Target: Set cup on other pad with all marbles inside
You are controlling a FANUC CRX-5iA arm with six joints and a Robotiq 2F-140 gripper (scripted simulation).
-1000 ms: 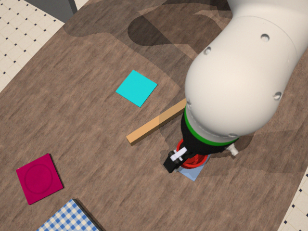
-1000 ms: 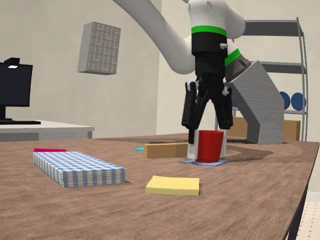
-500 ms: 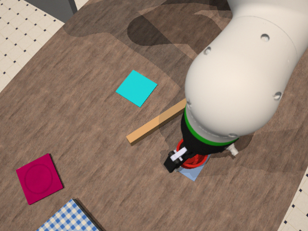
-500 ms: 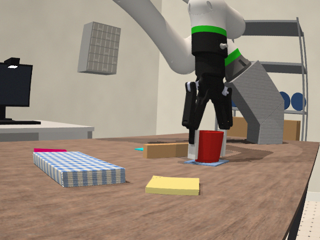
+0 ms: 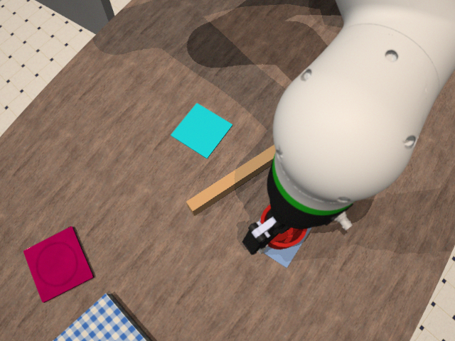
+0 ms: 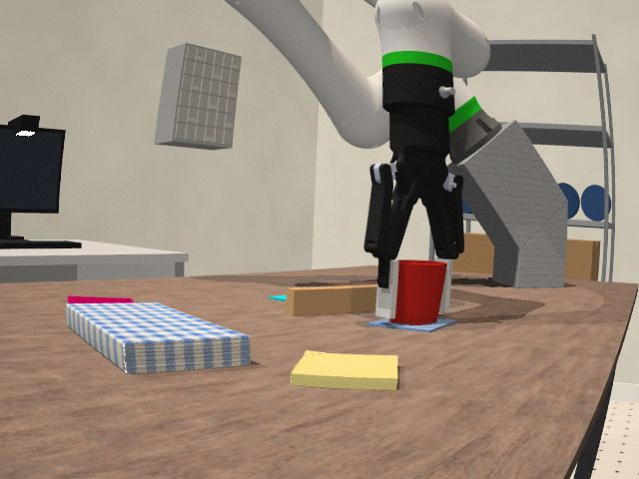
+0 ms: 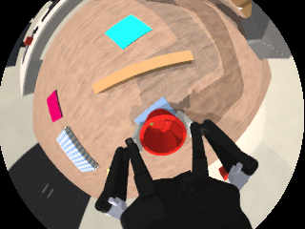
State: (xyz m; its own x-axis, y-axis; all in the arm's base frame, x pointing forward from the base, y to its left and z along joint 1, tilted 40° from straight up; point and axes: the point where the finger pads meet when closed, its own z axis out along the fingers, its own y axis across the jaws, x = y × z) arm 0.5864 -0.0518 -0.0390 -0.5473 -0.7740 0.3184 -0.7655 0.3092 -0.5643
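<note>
Right now the red cup is 20 mm below my hand. Round my hand: orange rail 70 mm behind, 90 mm to the right, 30 mm below; then blue marble 10 mm behind, 20 mm to the right, 20 mm below; then blue-checked cloth stack 290 mm ahead, 180 mm to the right, 30 mm below.
</note>
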